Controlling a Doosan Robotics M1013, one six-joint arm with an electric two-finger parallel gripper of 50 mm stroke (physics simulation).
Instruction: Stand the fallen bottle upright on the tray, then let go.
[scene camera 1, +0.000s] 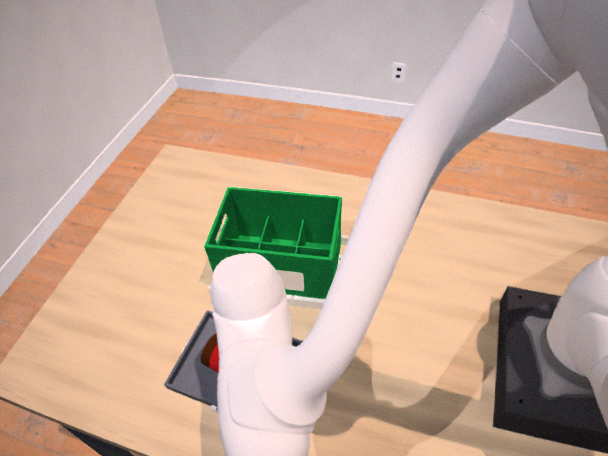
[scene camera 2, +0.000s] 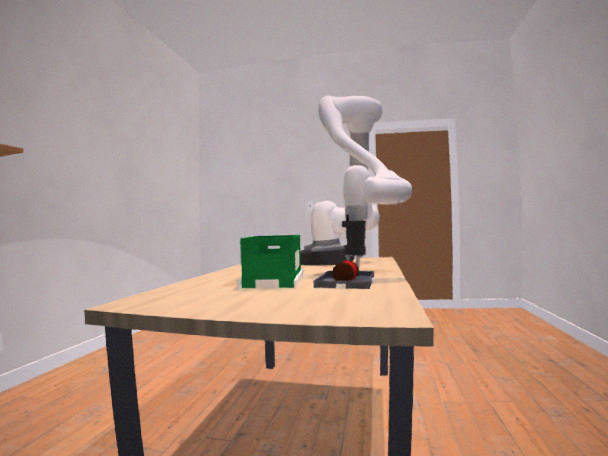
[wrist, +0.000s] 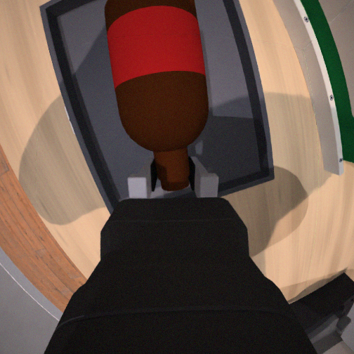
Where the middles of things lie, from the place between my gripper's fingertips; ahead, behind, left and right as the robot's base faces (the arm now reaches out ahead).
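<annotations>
My gripper is 6 cm short of the brown bottle (wrist: 157, 64), and I see that my gripper is also 3 cm to the left of the bottle and 1 cm below it.
</annotations>
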